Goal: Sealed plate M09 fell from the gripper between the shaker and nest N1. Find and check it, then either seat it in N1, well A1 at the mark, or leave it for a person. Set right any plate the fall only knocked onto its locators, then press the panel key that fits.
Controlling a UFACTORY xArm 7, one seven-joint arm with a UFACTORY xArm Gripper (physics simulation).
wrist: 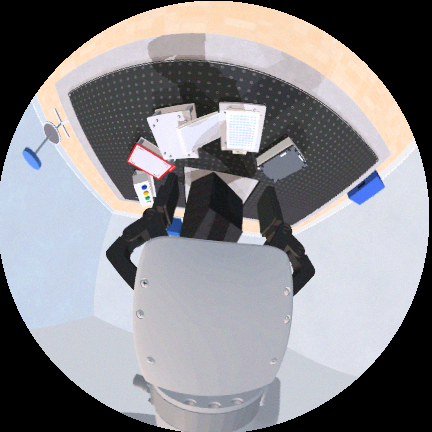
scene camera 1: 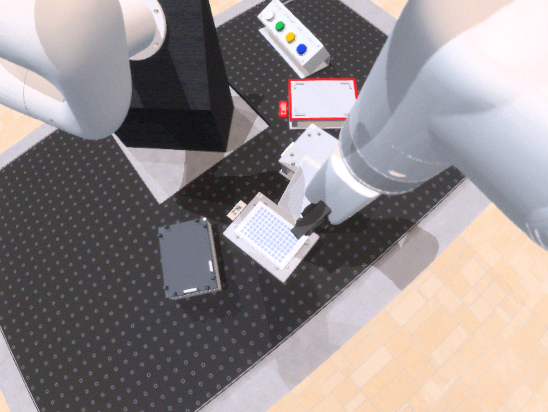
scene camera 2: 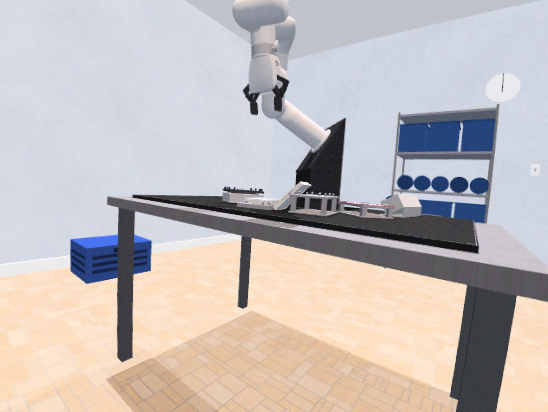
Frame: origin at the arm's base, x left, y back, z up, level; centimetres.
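Seen in the pictures: gripper, fingertip midpoint: (wrist: 220, 188) (scene camera 2: 265, 112); arm's base at its link origin: (scene camera 1: 132, 22) (scene camera 2: 321, 141).
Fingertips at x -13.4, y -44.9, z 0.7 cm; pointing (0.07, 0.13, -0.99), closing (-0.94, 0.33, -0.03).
Observation:
Offsets run from my fingertips to a thing's top centre. "spot": to the spot under its first point.
My gripper (scene camera 2: 266, 109) (wrist: 220, 188) is open and empty, high above the table. A pale sealed plate, M09 (scene camera 1: 295, 192) (scene camera 2: 294, 194) (wrist: 200, 132), is tilted, one end raised at the raised white nest @[dz -23.7, dx +16.6, dy +6.9 cm] (scene camera 1: 312, 145) (scene camera 2: 315, 200) (wrist: 162, 135), the other low by nest N2 @[spot: dz -29.0, dx -7.7, dy +3.4 cm] (scene camera 1: 285, 275) (wrist: 257, 108). The raised nest's label is unreadable. A white well plate @[dz -27.3, dx -2.0, dy +9.9 cm] (scene camera 1: 272, 235) (wrist: 242, 128) lies on N2; whether it sits fully down is unclear. The key panel @[dz -22.1, dx +47.8, dy +31.4 cm] (scene camera 1: 316, 56) (scene camera 2: 406, 205) (wrist: 145, 184) has white, green, yellow and blue keys. In scene camera 1 the arm covers part of the raised nest.
The dark-topped shaker @[spot: dz -25.1, dx -14.5, dy +21.4 cm] (scene camera 1: 187, 257) (scene camera 2: 242, 196) (wrist: 282, 162) stands beyond N2. A red-bordered platform @[dz -26.1, dx +32.7, dy +15.1 cm] (scene camera 1: 322, 99) (wrist: 149, 161) is between the raised nest and the panel. The black arm pedestal (scene camera 1: 170, 75) (scene camera 2: 327, 160) (wrist: 212, 205) rises behind the nests.

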